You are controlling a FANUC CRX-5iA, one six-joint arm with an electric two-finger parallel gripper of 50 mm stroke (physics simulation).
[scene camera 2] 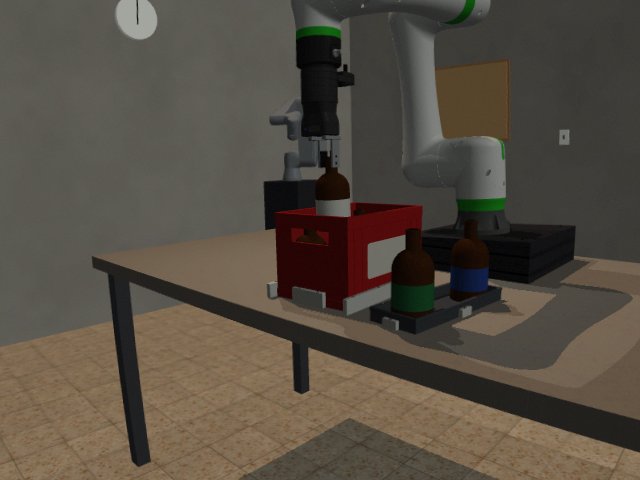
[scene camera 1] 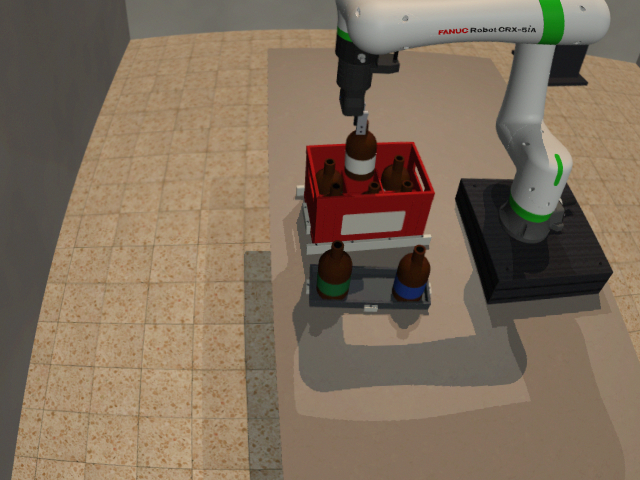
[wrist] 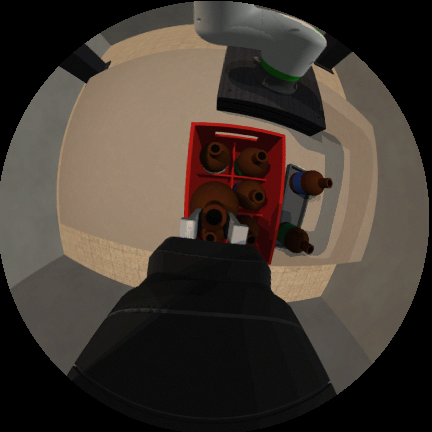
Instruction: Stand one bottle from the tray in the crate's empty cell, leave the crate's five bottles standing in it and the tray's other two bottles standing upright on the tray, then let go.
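Frame: origin at the arm's base, x back, y right, z up, level; centimetres.
Seen in the pictures: gripper, fingertip midpoint: (scene camera 2: 328, 167) (scene camera 1: 359, 129) (wrist: 212, 218); arm's base at its link origin: (scene camera 2: 481, 231) (scene camera 1: 523, 222) (wrist: 274, 78).
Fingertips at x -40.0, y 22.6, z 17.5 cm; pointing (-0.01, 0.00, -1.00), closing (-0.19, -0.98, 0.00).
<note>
Offsets run from my fingertips to a thing's top centre. "pt": to the spot under its first point.
My gripper (scene camera 1: 361, 125) (scene camera 2: 329, 160) (wrist: 212, 218) is shut on the neck of a brown bottle with a white label {dx +1.0, dy -0.2, dz +2.3 cm} (scene camera 1: 360, 164) (scene camera 2: 332, 206) (wrist: 214, 196). This bottle hangs upright at the back middle cell of the red crate {dx +2.0, dy -4.3, dz -8.7 cm} (scene camera 1: 325, 219) (scene camera 2: 312, 263) (wrist: 275, 175), its lower end a little below the rim. Other brown bottles stand in the crate's cells around it. A green-label bottle {dx -12.0, dy -23.6, dz -10.3 cm} (scene camera 1: 334, 271) (scene camera 2: 412, 279) (wrist: 294, 237) and a blue-label bottle {dx +4.6, dy -29.0, dz -10.3 cm} (scene camera 1: 412, 273) (scene camera 2: 469, 268) (wrist: 310, 182) stand upright at opposite ends of the dark tray {dx -3.8, dy -26.0, dz -23.7 cm} (scene camera 1: 372, 286) (scene camera 2: 439, 316) (wrist: 296, 205). The held bottle's base is hidden in scene camera 2.
Pale strips {pt dx +0.0, dy -14.5, dz -23.8 cm} (scene camera 1: 369, 243) (scene camera 2: 367, 299) edge the crate's foot, and small pale clips {pt dx -5.6, dy -31.5, dz -25.0 cm} (scene camera 1: 370, 308) (scene camera 2: 465, 311) sit at the tray. The robot's black base block (scene camera 1: 547, 279) (scene camera 2: 547, 258) (wrist: 240, 100) stands to the right of the crate in scene camera 1.
</note>
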